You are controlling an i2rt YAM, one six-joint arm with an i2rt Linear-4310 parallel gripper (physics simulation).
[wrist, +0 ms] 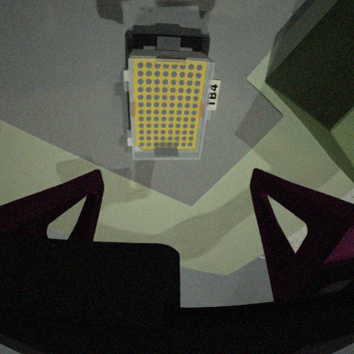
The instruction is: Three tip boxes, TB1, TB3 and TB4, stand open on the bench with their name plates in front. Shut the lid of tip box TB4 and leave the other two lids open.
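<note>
Tip box TB4 (pixel 169 106) is at the upper middle of the wrist view, with a yellow rack full of round holes. A clear, pale-edged lid (pixel 208 135) appears to lie flat over the rack; how fully it is seated cannot be told. The black end of the box shows above the rack. The TB4 name plate (pixel 213 95) is at its right side. My gripper (pixel 176 177) is wide open and empty, its dark red fingertips apart, below the box in the view and not touching it. TB1 and TB3 do not show.
A large dark green block (pixel 312 65) stands at the upper right, to the right of TB4. Pale green and grey patches and shadows lie across the bench (pixel 60 85). Dark shapes or shadows show at the top edge.
</note>
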